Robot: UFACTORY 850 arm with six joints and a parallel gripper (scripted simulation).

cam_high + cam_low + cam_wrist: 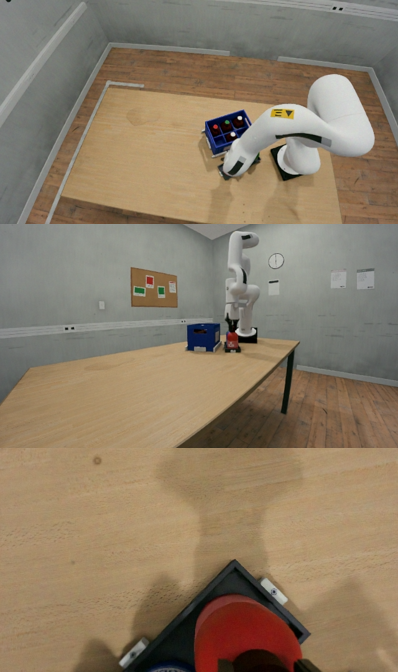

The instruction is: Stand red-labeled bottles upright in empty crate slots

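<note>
Right now the red-labeled bottle is 70 mm below my hand. From my hand the other things lie so: blue-labeled bottle 80 mm behind, 50 mm to the right, 70 mm below; green-labeled bottle 150 mm behind, 90 mm to the right, 70 mm below; dark tray 80 mm behind, 50 mm to the right, 140 mm below.
</note>
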